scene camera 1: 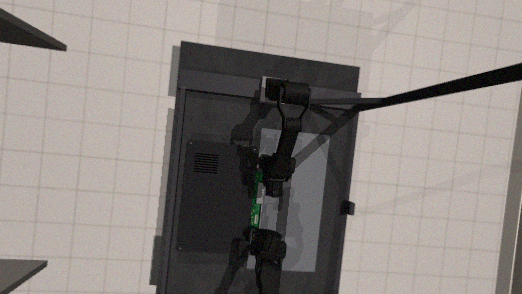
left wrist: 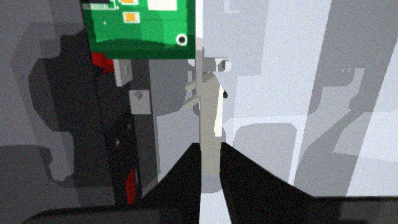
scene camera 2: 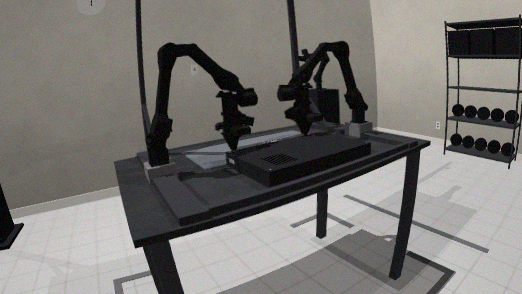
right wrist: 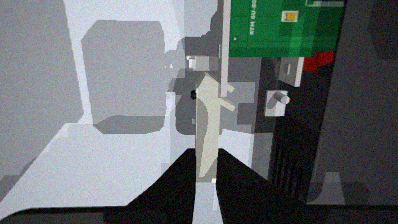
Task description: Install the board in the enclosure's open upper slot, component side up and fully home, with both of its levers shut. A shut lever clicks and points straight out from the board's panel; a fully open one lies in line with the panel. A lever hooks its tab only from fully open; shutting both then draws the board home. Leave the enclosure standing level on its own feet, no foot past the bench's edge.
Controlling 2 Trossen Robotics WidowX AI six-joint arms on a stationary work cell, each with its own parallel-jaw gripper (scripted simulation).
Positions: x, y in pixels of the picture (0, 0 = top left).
Scene:
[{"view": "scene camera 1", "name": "dark enclosure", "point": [217, 197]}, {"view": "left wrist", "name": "left gripper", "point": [208, 149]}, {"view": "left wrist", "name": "dark enclosure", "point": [75, 141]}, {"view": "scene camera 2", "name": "right gripper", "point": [233, 151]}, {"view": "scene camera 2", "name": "dark enclosure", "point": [275, 163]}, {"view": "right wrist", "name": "right gripper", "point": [204, 156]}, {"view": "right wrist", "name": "dark enclosure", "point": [342, 163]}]

